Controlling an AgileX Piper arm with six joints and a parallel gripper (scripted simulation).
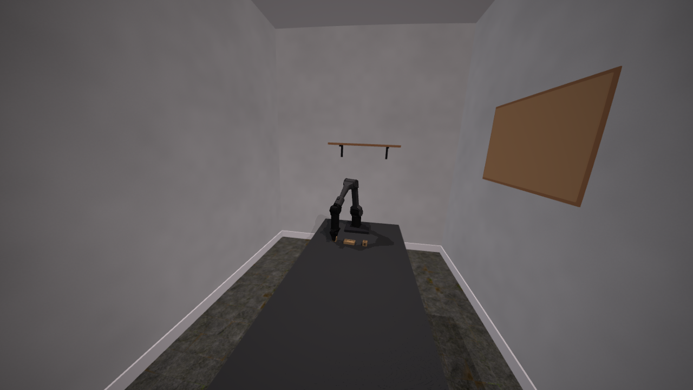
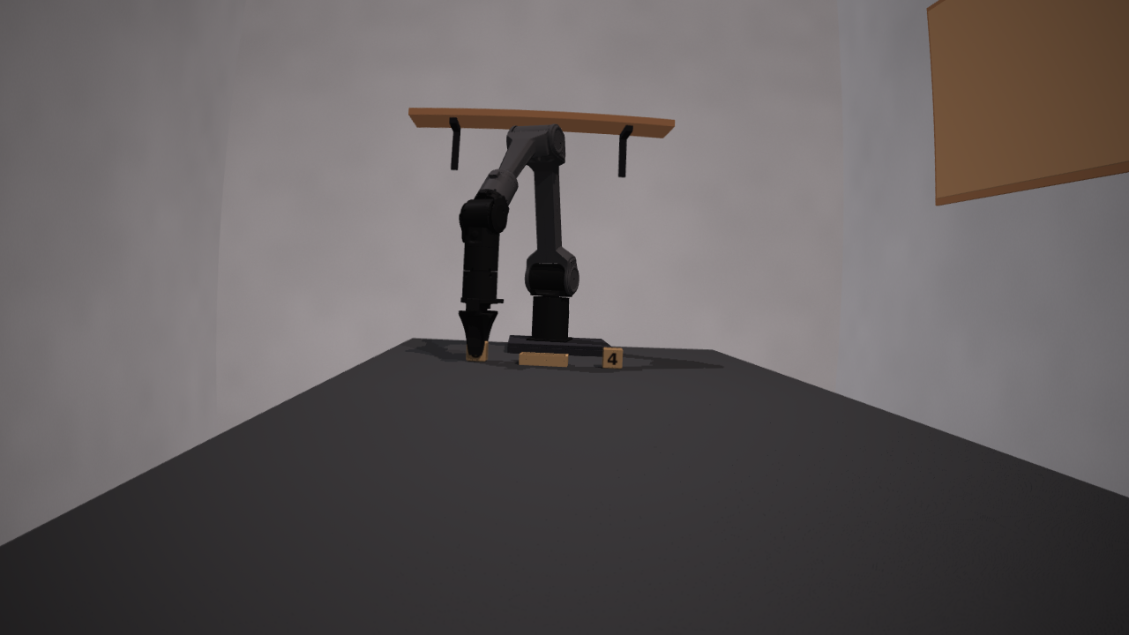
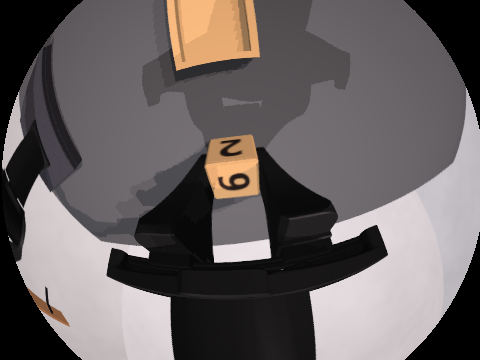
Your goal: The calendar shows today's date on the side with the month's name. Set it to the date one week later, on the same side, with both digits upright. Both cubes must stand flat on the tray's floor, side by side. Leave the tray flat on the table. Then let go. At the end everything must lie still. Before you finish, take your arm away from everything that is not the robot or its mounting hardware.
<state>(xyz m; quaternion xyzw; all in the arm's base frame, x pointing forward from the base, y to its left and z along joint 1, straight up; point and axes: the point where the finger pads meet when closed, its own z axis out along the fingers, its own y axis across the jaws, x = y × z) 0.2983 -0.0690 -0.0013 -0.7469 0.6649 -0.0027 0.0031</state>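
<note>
Now: the wooden cube 3 cm behind my hand and 22 cm to the left of it. Also, from my hand: wooden tray (1 cm behind, 11 cm to the left, 1 cm below).
</note>
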